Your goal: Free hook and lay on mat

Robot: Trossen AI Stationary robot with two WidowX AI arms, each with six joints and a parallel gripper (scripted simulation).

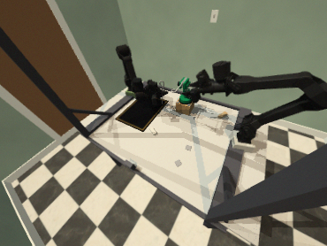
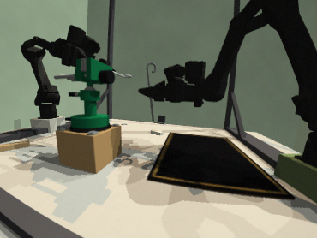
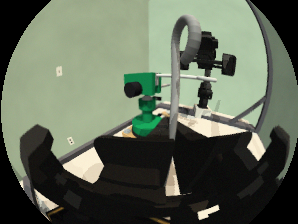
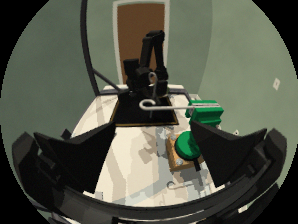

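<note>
My left gripper is now 70 mm past the black mat, 170 mm to the right of it and 180 mm above it.
</note>
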